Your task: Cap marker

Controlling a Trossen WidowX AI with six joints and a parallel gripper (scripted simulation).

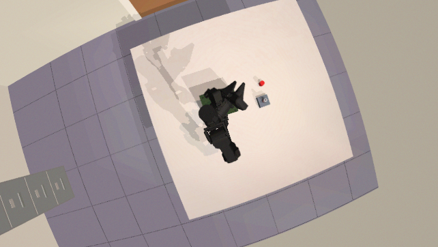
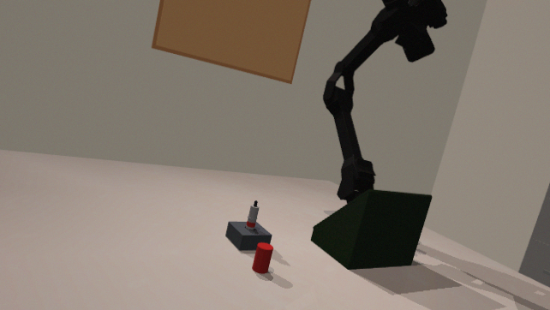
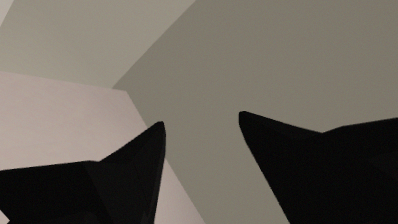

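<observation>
The red cap lies 23 cm ahead of my gripper tip and 53 cm below it.
</observation>
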